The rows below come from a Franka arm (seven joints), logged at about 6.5 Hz.
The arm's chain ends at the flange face. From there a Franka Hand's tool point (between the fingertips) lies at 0.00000 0.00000 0.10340 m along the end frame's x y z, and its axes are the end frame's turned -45 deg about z.
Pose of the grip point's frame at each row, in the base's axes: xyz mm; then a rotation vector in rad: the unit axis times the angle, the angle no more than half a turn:
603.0, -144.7, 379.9, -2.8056, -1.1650, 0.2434
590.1, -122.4, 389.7, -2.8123, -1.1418, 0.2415
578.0, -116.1, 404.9, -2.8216, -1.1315, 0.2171
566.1, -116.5, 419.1, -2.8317, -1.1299, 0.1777
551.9, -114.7, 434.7, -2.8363, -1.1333, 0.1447
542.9, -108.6, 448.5, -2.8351, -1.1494, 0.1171
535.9, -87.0, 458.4, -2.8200, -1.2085, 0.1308
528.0, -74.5, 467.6, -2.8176, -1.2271, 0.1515
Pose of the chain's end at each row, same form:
621.9, -147.3, 481.5, -3.1027, -0.0027, 0.2857
609.0, -125.5, 491.3, -3.0997, 0.0218, 0.2855
595.2, -119.6, 506.8, -3.0983, 0.0351, 0.2602
580.6, -120.4, 521.4, -3.0972, 0.0404, 0.2188
564.2, -119.1, 537.3, -3.0946, 0.0389, 0.1852
553.3, -113.3, 551.3, -3.0928, 0.0233, 0.1568
546.9, -90.3, 561.2, -3.1042, -0.0378, 0.1644
540.0, -76.6, 570.3, -3.1138, -0.0562, 0.1804

